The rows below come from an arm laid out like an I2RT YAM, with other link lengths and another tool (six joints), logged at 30 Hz.
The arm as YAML. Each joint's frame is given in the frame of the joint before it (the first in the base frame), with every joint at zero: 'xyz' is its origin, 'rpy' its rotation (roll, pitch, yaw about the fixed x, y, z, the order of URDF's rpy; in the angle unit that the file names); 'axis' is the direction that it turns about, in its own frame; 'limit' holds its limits. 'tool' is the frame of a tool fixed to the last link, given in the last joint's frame.
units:
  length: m
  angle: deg
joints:
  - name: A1
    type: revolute
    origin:
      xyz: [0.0, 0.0, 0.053]
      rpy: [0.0, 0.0, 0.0]
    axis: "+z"
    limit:
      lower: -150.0
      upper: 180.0
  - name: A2
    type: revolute
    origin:
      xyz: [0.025, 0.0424, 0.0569]
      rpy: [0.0, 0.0, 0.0]
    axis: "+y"
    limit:
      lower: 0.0
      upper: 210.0
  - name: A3
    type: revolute
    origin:
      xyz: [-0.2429, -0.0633, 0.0]
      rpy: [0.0, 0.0, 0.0]
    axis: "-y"
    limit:
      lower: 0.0
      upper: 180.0
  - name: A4
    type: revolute
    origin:
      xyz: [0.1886, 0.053, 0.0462]
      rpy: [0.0, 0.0, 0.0]
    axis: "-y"
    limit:
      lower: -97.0
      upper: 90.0
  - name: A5
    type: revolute
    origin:
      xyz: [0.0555, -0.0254, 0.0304]
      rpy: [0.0, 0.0, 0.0]
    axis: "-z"
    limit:
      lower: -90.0
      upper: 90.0
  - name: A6
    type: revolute
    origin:
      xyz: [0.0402, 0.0, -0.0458]
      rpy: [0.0, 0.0, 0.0]
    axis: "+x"
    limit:
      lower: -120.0
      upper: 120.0
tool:
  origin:
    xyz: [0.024, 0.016, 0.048]
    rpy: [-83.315, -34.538, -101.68]
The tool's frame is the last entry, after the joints.
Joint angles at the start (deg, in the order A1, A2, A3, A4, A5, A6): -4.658, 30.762, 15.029, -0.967, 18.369, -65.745
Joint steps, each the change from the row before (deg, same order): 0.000, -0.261, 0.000, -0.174, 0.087, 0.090; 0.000, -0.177, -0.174, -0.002, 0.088, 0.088; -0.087, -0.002, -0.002, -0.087, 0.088, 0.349; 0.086, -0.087, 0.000, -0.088, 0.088, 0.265; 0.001, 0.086, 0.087, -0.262, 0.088, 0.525; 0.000, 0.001, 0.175, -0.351, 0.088, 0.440; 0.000, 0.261, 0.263, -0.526, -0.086, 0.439; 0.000, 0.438, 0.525, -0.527, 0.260, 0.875; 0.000, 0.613, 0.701, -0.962, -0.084, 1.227; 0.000, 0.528, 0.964, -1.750, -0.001, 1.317; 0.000, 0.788, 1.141, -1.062, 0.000, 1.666; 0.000, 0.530, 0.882, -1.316, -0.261, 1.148; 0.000, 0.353, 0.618, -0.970, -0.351, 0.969
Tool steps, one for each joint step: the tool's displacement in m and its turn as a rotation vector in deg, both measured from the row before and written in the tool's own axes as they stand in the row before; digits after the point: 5 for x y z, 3 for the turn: 0.00007, 0.00026, -0.00037, -0.119, 0.065, 0.099; -0.00063, 0.00004, -0.00020, -0.100, -0.015, 0.073; 0.00002, 0.00033, 0.00018, -0.207, -0.120, 0.315; 0.00017, 0.00003, -0.00016, -0.047, 0.006, 0.237; 0.00017, 0.00017, 0.00014, -0.117, -0.258, 0.427; 0.00052, 0.00030, -0.00001, -0.123, -0.180, 0.367; 0.00025, -0.00006, 0.00013, 0.114, -0.477, 0.293; 0.00166, 0.00059, 0.00078, -0.317, -0.449, 0.689; 0.00178, 0.00021, 0.00060, 0.027, -0.809, 0.960; 0.00165, 0.00044, 0.00017, -0.022, -1.236, 0.898; 0.00406, 0.00061, 0.00092, -0.189, -0.668, 1.424; 0.00209, 0.00008, 0.00011, 0.164, -0.897, 0.876; 0.00155, -0.00009, -0.00011, 0.244, -0.656, 0.797
